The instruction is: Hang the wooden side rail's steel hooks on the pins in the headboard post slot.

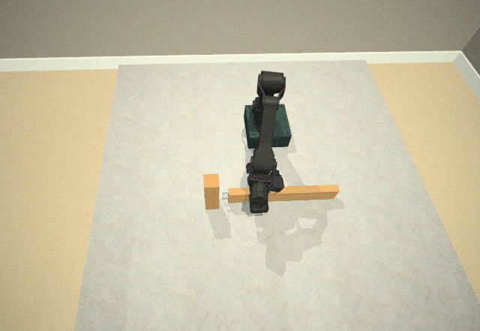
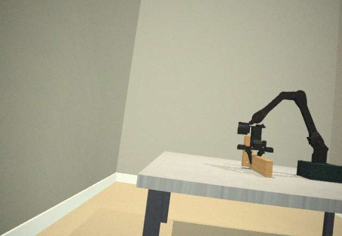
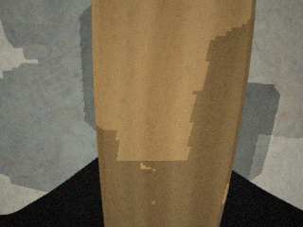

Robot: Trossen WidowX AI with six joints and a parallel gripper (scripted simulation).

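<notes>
Right now my gripper tip is 15 cm to the left of the headboard post, 6 cm below it and 3 cm short of it.
</notes>
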